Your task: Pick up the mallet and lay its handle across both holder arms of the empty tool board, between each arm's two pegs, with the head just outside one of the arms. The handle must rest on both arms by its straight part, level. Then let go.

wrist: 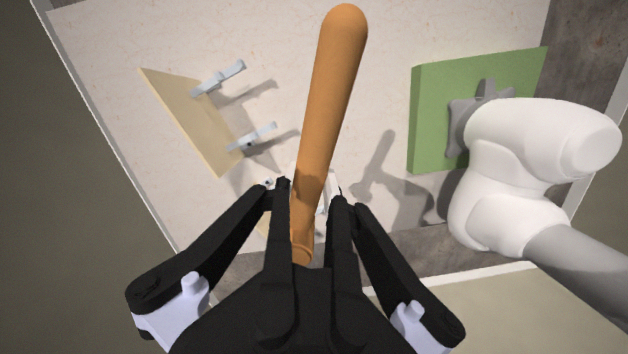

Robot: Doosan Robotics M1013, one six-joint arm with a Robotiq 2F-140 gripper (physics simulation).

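Seen in the pictures: gripper, fingertip midpoint: (310, 174); arm's base, link origin: (475, 124).
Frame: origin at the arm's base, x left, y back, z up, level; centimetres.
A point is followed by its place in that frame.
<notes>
The mallet's orange handle (336, 90) @[x -18.0, y -46.7, z 36.3 cm] runs from between the fingers to a rounded end at the top centre. Its other, flat end shows low between the fingers; the head cannot be made out. My gripper (310, 174) @[x -9.4, y -51.1, z 32.0 cm] is shut on the handle and holds it above the table. A tan tool board (197, 122) @[x -20.2, y -76.6, z 7.7 cm] stands to the left, with two bare pale holder arms, an upper arm (217, 82) @[x -28.1, y -70.1, z 2.9 cm] and a lower arm (251, 138) @[x -12.7, y -66.9, z 2.8 cm], apart from the handle. A second tan board (262, 226) @[x 11.8, y -70.9, z 10.3 cm] is mostly hidden behind the left finger, so what its arms bear cannot be told.
A green block (436, 85) @[x -13.9, y -12.4, z -0.7 cm] lies to the right, with a grey base on it. The white robot arm (530, 125) @[x -4.0, y -7.8, z 20.4 cm] rises there and runs to the lower right. The pale table top (115, 35) @[x -48.3, y -96.4, z -6.2 cm] ends at a slanting left edge. Shadows fall right of the handle.
</notes>
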